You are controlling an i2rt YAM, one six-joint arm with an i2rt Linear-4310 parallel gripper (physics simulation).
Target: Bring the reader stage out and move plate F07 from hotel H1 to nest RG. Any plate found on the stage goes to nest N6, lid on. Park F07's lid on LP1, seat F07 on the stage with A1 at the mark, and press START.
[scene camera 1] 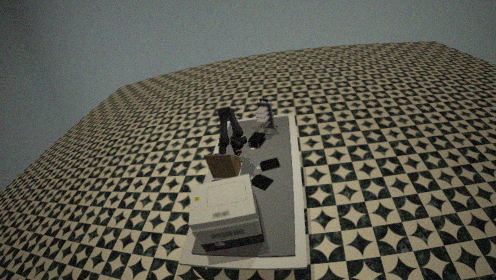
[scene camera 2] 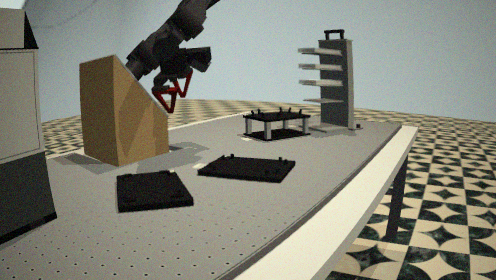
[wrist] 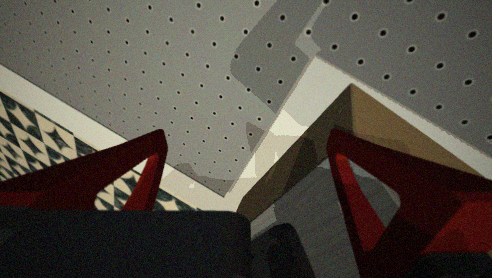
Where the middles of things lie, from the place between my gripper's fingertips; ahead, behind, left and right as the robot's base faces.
The LP1 pad [scene camera 2: 253, 169] is 280 mm ahead of my hand, 100 mm below it and 60 mm to the right of it. From my hand the other things lie so: plate reader [scene camera 2: 26, 135] 700 mm to the right, 120 mm ahead, 20 mm above; N6 nest [scene camera 2: 156, 190] 270 mm to the right, 250 mm ahead, 100 mm below.
